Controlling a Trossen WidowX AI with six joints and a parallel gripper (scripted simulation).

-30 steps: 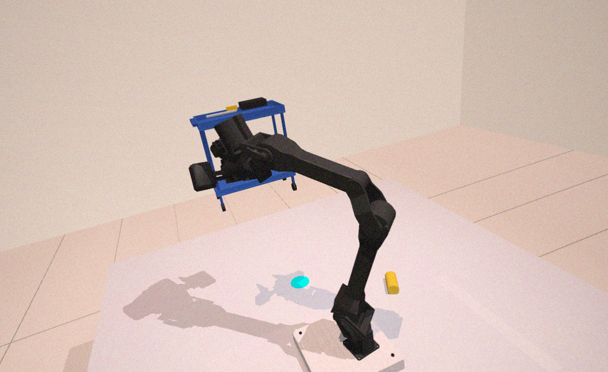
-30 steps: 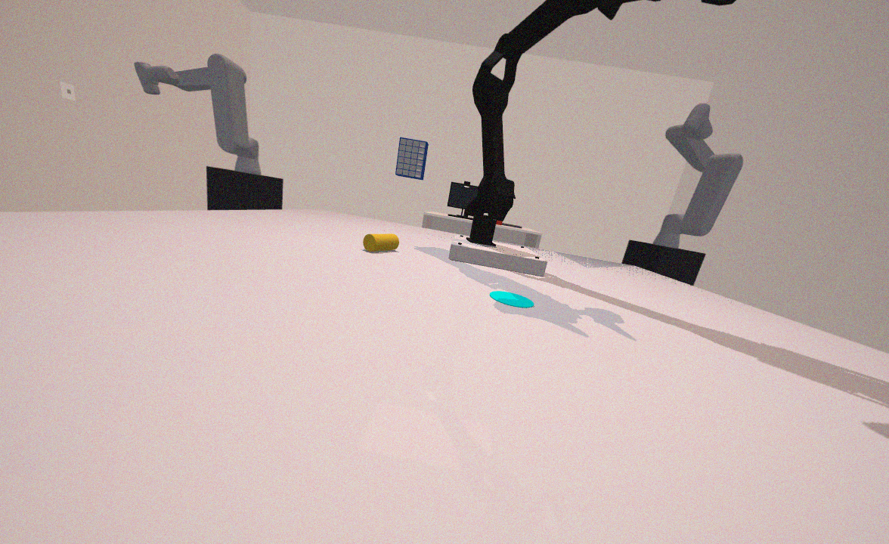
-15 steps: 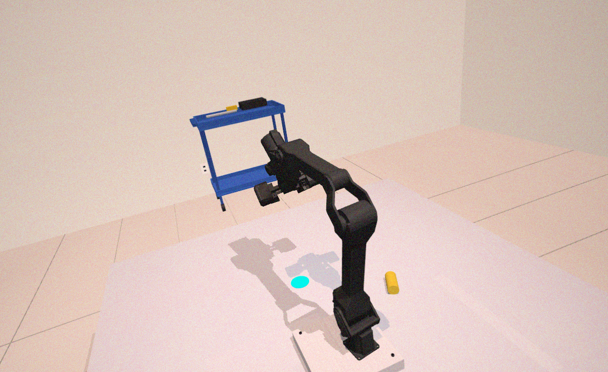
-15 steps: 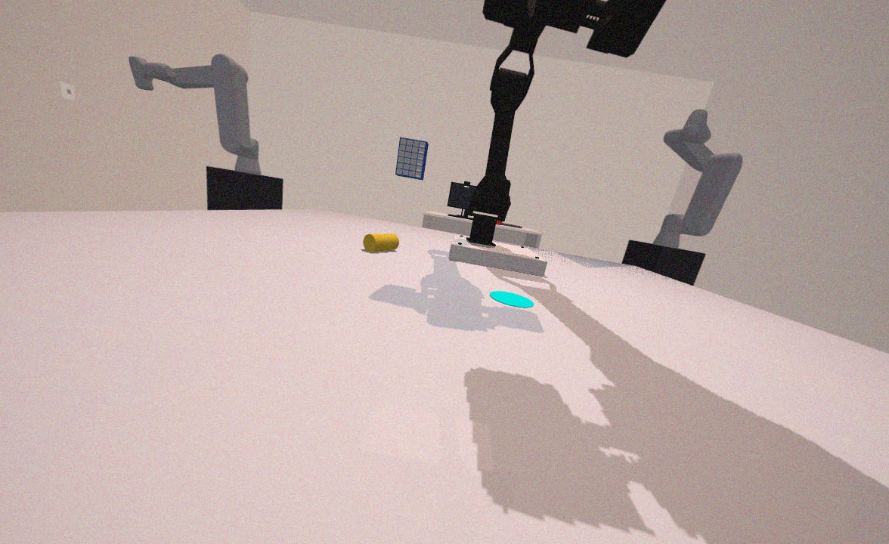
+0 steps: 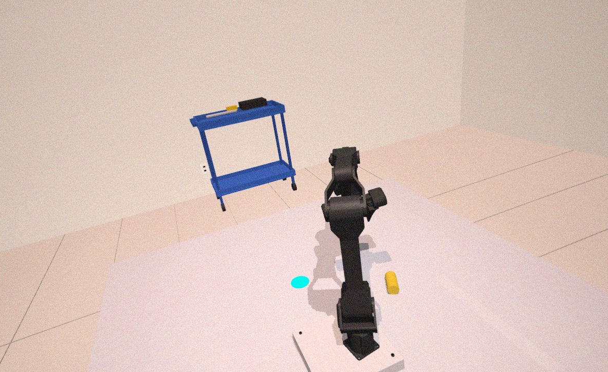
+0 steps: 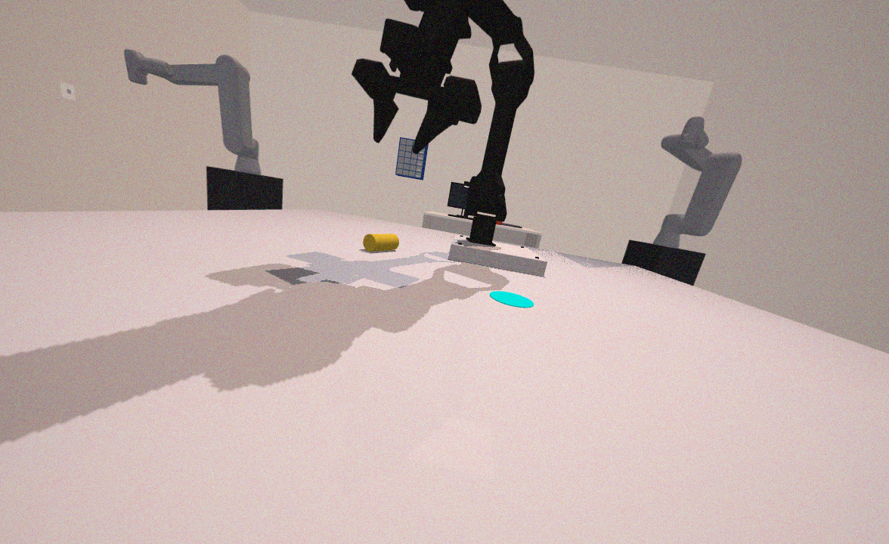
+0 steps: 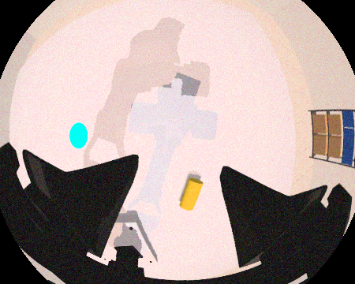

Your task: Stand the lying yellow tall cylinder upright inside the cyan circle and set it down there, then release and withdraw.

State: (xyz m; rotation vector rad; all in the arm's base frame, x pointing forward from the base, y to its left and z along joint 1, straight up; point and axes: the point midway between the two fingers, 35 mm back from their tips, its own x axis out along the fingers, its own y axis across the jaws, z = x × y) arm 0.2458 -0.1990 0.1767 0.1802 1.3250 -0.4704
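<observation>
Now: the yellow tall cylinder 120 mm behind my gripper tip, 20 mm to the right of it and 160 mm below it. From my gripper tip the other things lie so: cyan circle 80 mm ahead, 190 mm to the left, 180 mm below.
</observation>
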